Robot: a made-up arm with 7 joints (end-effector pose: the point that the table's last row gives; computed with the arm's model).
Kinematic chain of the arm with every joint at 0, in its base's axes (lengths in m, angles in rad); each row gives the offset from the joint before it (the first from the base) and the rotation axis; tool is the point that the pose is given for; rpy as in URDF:
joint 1: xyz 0 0 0.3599 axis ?
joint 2: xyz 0 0 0 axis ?
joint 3: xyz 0 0 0.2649 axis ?
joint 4: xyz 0.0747 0 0 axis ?
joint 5: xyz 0.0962 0 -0.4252 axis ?
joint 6: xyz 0 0 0 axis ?
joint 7: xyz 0.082 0 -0.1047 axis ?
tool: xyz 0 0 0 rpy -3.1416 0 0
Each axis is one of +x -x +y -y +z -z.
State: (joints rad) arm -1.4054 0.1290 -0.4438 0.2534 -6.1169 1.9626 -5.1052
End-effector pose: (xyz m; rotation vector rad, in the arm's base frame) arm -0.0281 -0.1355 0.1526 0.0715 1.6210 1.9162
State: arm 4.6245 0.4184 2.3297 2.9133 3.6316 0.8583 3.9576
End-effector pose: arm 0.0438 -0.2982 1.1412 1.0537 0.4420 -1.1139
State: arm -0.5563 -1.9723 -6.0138 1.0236 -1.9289 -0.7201 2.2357
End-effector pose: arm -0.0717 0.3355 0.7314 1.0604 0.8675 2.4719
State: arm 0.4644 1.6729 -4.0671 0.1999 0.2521 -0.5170 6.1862
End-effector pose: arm -0.2667 0.2268 0.5792 -0.8419 -0.9233 0.9121
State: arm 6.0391 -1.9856 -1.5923 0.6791 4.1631 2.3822 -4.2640
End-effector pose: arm -0.1092 -0.4420 0.2270 0.0191 -2.6598 -0.4363
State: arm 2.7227 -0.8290 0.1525 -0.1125 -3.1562 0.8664 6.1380
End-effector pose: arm -0.2931 0.1077 0.2546 -1.9719 0.0362 1.9019
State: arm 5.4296 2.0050 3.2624 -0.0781 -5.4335 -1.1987 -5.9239
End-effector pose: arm 0.0355 0.0626 0.6290 -0.5686 0.3806 -0.2234
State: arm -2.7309 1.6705 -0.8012 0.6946 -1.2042 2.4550 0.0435
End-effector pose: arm -0.1164 0.3283 0.1935 -0.0283 -0.6026 1.1385
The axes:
joint 1: +z
joint 2: +y
joint 3: +z
joint 4: -y
joint 5: -z
joint 6: +y
joint 7: -z

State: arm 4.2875 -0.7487 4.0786 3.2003 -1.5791 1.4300 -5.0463
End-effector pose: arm 0.3201 0.4721 0.9016 -2.1927 0.4483 -1.1447
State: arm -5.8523 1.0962 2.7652 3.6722 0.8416 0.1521 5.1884
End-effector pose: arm 0.6952 0.2400 0.3817 -0.5408 1.3683 -0.3369
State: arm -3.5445 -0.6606 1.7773 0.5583 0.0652 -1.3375 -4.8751
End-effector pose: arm -0.0755 -0.4530 0.3598 0.5756 -1.5853 1.8103
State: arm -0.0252 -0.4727 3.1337 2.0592 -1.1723 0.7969 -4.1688
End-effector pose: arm -0.7418 0.0390 0.6599 -1.3341 -1.2646 0.0366
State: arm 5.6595 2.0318 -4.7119 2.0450 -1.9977 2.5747 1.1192
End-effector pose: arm 0.5758 0.0120 0.0040 1.9704 -0.6183 -0.9657
